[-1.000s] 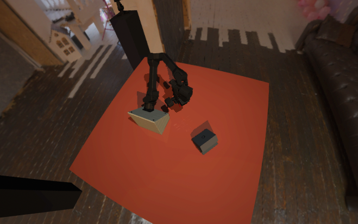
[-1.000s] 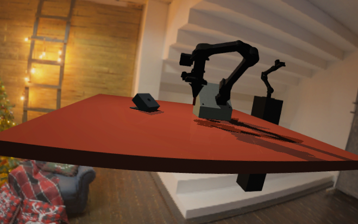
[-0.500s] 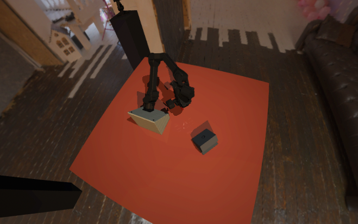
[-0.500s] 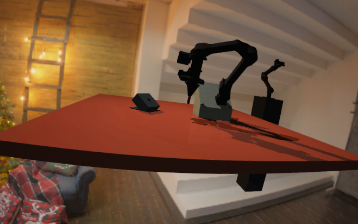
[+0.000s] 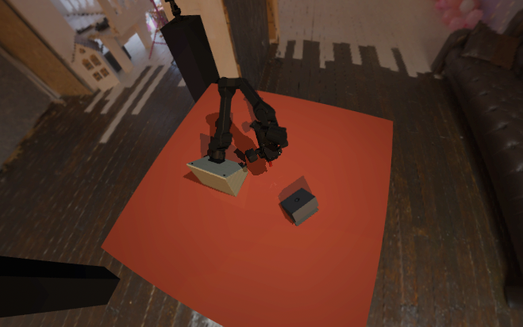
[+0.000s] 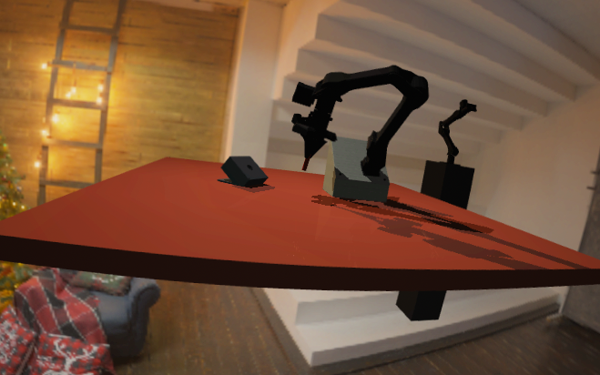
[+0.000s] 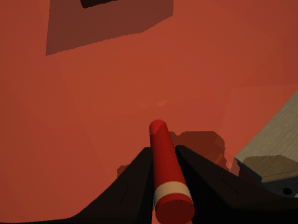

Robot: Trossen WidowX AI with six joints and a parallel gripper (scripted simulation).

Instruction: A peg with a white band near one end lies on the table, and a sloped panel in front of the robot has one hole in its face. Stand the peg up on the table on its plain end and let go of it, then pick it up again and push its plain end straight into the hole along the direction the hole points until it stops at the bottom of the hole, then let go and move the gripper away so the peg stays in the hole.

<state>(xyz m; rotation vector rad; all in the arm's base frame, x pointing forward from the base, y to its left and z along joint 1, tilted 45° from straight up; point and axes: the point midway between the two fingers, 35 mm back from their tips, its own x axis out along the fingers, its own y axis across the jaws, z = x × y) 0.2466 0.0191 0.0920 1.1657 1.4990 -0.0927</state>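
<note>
Right now the dark sloped panel is 19 cm ahead of my gripper tip, 13 cm to the right of it and 8 cm below it. From my gripper tip the other things lie so: red peg 2 cm above.
</note>
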